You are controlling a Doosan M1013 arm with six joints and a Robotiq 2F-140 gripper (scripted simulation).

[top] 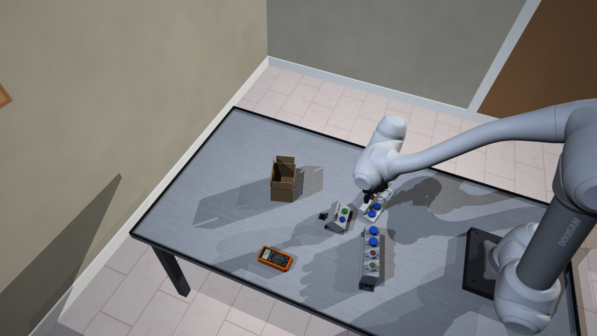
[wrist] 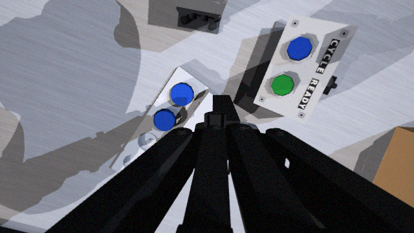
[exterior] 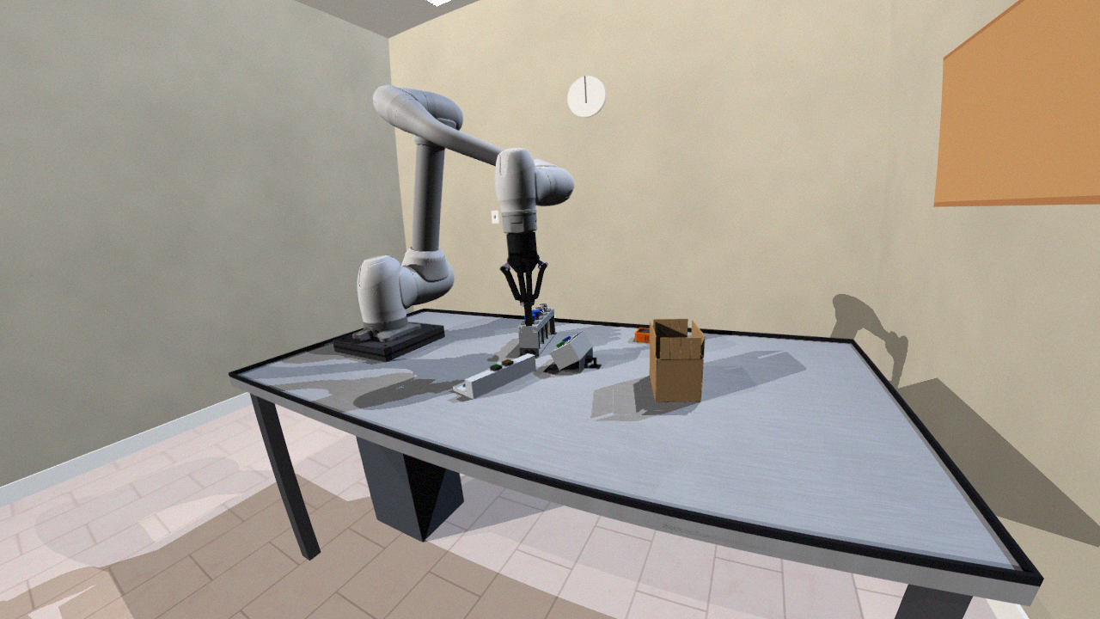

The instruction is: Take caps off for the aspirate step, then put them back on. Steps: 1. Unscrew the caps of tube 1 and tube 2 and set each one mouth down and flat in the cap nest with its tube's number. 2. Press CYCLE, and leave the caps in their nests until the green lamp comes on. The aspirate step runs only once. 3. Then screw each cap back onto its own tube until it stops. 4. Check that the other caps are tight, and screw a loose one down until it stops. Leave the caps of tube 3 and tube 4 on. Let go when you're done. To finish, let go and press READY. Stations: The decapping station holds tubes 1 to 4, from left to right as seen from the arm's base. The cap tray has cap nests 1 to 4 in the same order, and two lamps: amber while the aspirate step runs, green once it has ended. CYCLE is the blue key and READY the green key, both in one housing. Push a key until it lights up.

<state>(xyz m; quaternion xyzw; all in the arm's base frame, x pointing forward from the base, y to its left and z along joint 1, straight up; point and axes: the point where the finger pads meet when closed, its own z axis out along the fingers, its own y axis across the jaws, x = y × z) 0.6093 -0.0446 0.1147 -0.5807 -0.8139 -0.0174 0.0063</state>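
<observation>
The blue key is 9 cm to the left of my hand, 9 cm below it and 7 cm ahead of it. The rest, counted from my hand: orange multimeter: 34 cm to the left, 29 cm ahead, 14 cm below; key housing: 11 cm below, 9 cm ahead, 6 cm to the left; green key: 9 cm below, 7 cm ahead, 4 cm to the left.
</observation>
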